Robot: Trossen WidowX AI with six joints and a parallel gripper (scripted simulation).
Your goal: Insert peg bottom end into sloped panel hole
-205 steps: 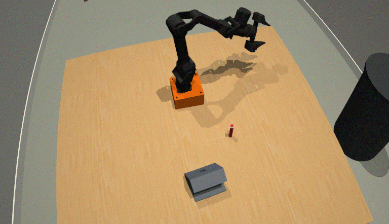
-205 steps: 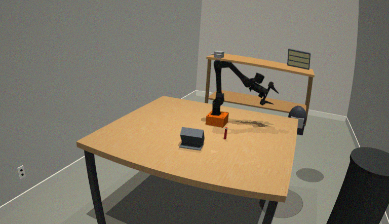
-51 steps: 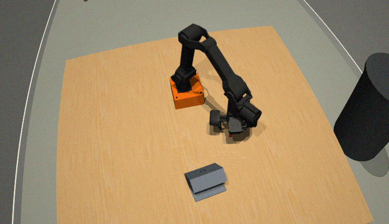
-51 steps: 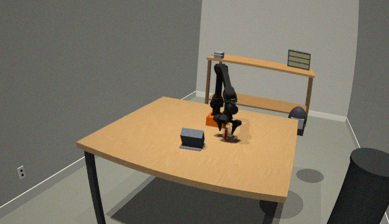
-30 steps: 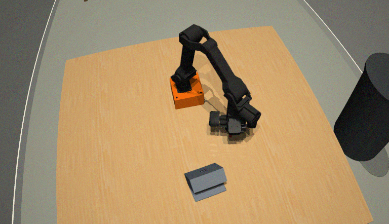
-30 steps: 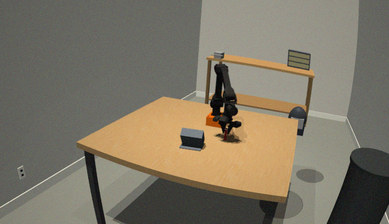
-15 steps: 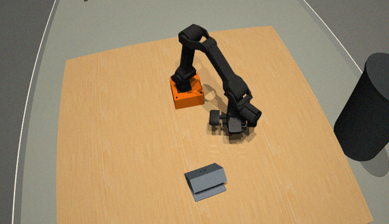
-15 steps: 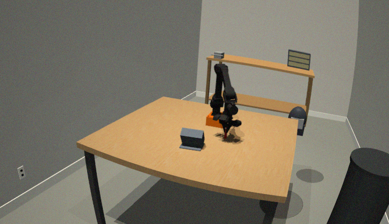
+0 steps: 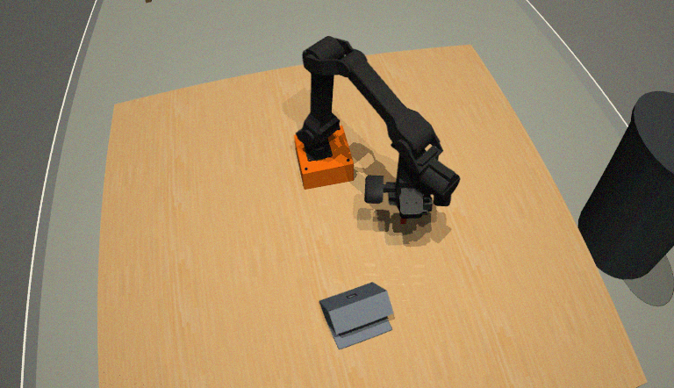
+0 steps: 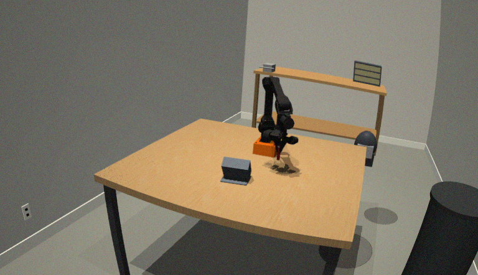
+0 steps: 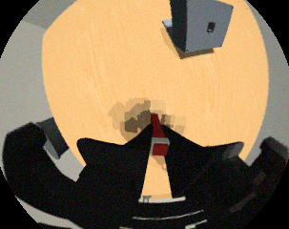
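My gripper tip is 18 cm short of the grey sloped panel, 16 cm to the left of it and 6 cm above it. From my gripper tip the other things lie so: red peg 2 cm above.
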